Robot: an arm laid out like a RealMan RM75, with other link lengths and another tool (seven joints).
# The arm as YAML. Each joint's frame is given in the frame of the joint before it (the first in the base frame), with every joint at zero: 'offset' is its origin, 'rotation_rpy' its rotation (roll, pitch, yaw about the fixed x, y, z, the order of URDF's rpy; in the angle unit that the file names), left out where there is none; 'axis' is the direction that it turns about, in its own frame. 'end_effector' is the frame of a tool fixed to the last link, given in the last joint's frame.
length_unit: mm
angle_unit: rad
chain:
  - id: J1
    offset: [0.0, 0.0, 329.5]
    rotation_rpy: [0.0, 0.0, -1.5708]
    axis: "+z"
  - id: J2
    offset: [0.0, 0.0, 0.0]
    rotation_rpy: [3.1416, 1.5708, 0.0]
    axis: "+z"
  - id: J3
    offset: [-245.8, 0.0, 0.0]
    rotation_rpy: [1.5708, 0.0, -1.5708]
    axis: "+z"
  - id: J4
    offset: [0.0, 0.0, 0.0]
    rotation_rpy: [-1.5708, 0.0, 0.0]
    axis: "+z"
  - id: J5
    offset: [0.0, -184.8, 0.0]
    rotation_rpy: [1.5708, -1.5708, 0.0]
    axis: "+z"
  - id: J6
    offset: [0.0, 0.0, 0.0]
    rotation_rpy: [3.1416, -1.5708, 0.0]
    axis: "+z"
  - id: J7
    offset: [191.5, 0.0, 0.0]
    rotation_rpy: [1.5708, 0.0, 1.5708]
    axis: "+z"
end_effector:
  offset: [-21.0, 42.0, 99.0]
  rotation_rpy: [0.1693, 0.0, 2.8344]
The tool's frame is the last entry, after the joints.
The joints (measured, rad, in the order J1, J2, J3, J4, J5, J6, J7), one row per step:
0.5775, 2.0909, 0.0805, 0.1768, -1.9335, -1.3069, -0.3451
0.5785, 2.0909, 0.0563, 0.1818, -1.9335, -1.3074, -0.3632
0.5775, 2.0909, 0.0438, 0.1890, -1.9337, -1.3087, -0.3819
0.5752, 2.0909, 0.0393, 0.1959, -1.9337, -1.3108, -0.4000
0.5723, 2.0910, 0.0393, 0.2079, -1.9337, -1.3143, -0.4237
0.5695, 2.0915, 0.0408, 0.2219, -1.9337, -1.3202, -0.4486
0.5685, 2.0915, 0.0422, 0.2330, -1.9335, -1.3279, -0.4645
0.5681, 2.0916, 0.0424, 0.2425, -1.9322, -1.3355, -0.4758
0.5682, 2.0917, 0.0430, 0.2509, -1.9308, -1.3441, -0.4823
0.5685, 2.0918, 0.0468, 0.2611, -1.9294, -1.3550, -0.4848
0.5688, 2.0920, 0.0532, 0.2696, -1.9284, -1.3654, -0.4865
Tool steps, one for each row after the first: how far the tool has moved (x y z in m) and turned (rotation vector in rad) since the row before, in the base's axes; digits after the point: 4 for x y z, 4 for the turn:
-0.0014, -0.0056, -0.0064, -0.0110, -0.0211, 0.0205
-0.0011, -0.0038, -0.0039, -0.0031, -0.0135, 0.0139
-0.0006, -0.0023, -0.0019, 0.0030, -0.0088, 0.0089
-0.0017, -0.0021, -0.0013, 0.0070, -0.0057, 0.0094
-0.0029, -0.0023, -0.0008, 0.0086, -0.0023, 0.0108
-0.0034, -0.0017, 0.0003, 0.0066, 0.0029, 0.0101
-0.0033, -0.0015, 0.0005, 0.0049, 0.0050, 0.0085
-0.0036, -0.0013, 0.0010, 0.0037, 0.0085, 0.0075
-0.0047, -0.0010, 0.0022, 0.0039, 0.0160, 0.0061
-0.0042, -0.0002, 0.0029, 0.0059, 0.0160, 0.0044

